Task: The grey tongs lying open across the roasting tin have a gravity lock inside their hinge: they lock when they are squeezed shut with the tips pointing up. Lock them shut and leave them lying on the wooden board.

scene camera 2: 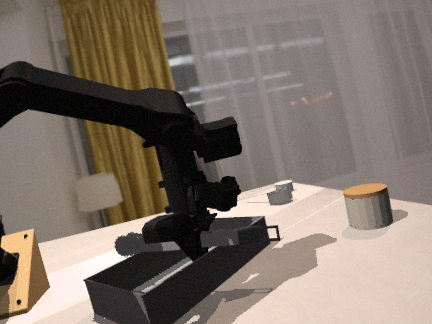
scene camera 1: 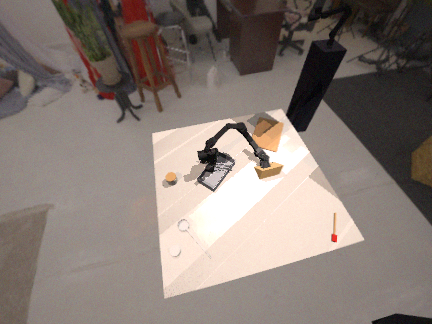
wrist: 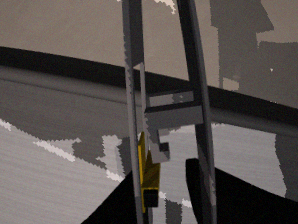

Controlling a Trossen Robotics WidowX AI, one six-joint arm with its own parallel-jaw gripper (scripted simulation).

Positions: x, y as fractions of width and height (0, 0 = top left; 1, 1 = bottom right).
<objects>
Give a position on a roasting tin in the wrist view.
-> At 0.24, 0.64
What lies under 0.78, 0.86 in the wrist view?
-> My gripper.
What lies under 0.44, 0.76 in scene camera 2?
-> My gripper.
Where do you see a wooden board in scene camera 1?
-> At 0.62, 0.41
</objects>
